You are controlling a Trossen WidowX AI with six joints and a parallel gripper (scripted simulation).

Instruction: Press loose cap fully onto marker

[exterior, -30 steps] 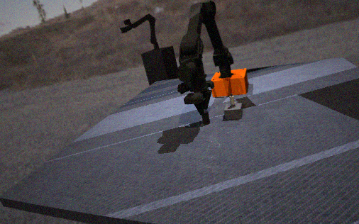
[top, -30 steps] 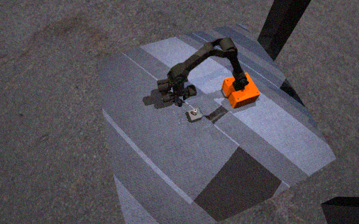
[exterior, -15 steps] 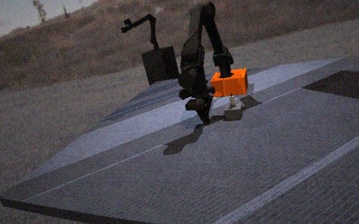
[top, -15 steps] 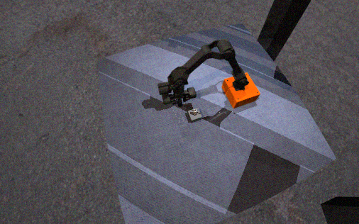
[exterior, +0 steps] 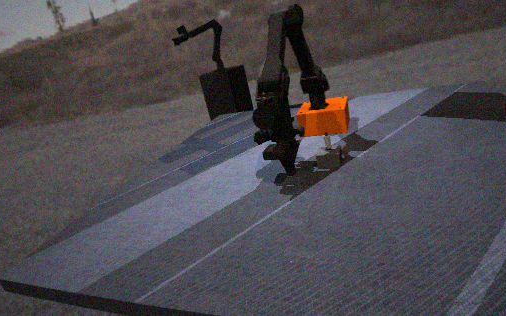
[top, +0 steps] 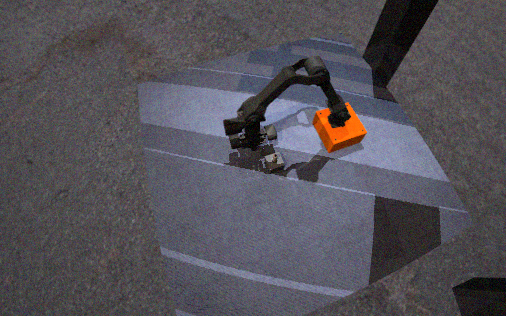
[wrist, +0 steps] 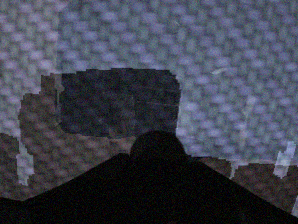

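The light marker lies 10 cm to the left of my gripper tip, 7 cm behind it and 6 cm above it. Round my gripper tip: dark cap 1 cm above.
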